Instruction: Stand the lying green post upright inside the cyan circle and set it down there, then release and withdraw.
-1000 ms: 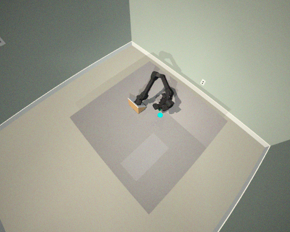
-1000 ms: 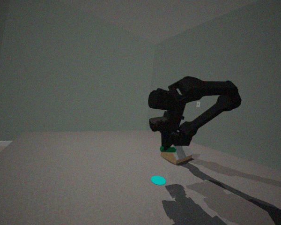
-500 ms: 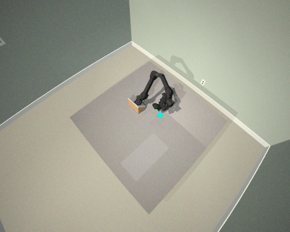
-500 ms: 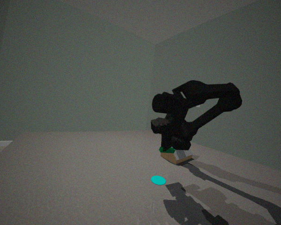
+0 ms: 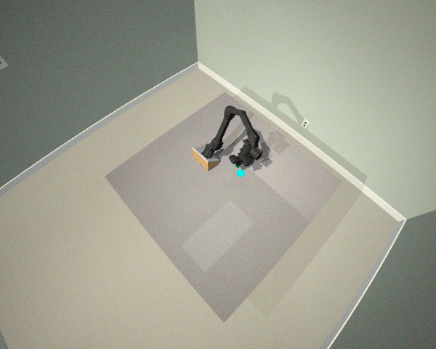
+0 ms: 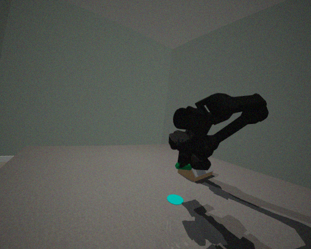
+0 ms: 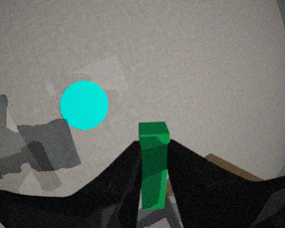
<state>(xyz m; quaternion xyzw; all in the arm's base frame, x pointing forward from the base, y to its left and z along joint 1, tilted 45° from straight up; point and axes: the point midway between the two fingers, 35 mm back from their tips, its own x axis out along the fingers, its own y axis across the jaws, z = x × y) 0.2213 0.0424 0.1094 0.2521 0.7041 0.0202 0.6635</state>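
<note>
Right now my gripper tip is 120 mm above the cyan circle, 30 mm to the right of it and 20 mm short of it. From my gripper tip the other things lie so: green post 20 mm behind, 10 mm to the left.
</note>
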